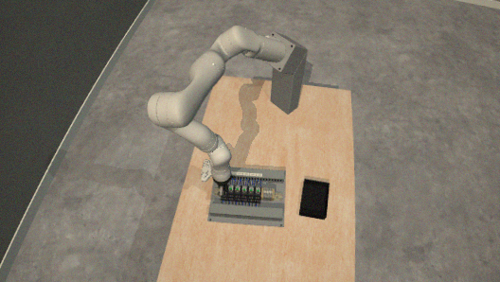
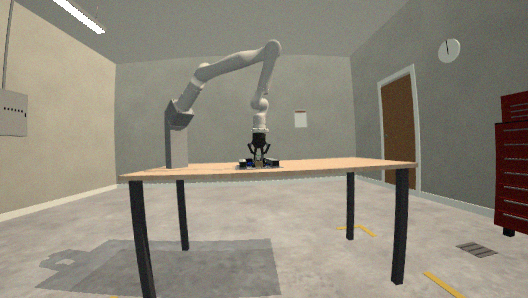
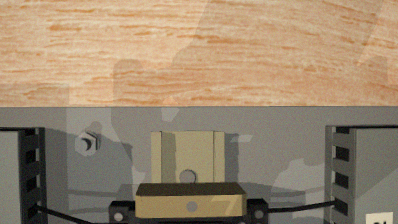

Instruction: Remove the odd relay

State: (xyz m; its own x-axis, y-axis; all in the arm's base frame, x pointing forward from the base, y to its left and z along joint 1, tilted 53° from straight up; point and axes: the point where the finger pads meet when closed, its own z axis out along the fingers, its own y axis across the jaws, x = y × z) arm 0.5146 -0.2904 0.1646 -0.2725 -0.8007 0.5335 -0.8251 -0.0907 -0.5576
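The relay lies 10 mm below my hand. Also, from my hand: grey relay panel: 30 mm ahead, 100 mm to the left, 30 mm below; then black parts tray: 130 mm ahead, 360 mm to the left, 40 mm below.
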